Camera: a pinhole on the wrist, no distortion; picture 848 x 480 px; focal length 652.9 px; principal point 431.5 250.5 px. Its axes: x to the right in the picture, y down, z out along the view. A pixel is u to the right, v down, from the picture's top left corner.
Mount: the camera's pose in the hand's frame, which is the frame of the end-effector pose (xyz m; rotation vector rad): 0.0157 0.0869 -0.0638 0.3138 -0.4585 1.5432
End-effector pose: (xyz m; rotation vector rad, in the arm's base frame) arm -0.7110 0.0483 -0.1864 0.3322 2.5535 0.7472
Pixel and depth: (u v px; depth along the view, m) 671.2 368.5 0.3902
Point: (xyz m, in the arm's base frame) -0.4618 0.1930 -0.3909
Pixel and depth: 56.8 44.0 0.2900
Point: -0.7473 -0.0306 -0.4182
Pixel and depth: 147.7 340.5 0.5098
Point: -0.5331 -0.1481 -0.5521
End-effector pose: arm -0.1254 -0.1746 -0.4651 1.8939 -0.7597 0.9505
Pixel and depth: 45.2 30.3 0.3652
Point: 0.2061 -0.2136 -0.5431
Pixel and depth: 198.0 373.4 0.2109
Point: -0.0581 -0.2071 -0.5595
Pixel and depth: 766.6 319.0 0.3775
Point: -0.1089 -0.5164 -0.6039
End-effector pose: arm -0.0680 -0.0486 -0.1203 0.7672 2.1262 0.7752
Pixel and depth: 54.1 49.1 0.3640
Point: -0.0675 -0.1026 -0.4509
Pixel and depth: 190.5 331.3 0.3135
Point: 0.0341 -0.1430 -0.3012
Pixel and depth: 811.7 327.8 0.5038
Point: 0.4173 0.0952 -0.2814
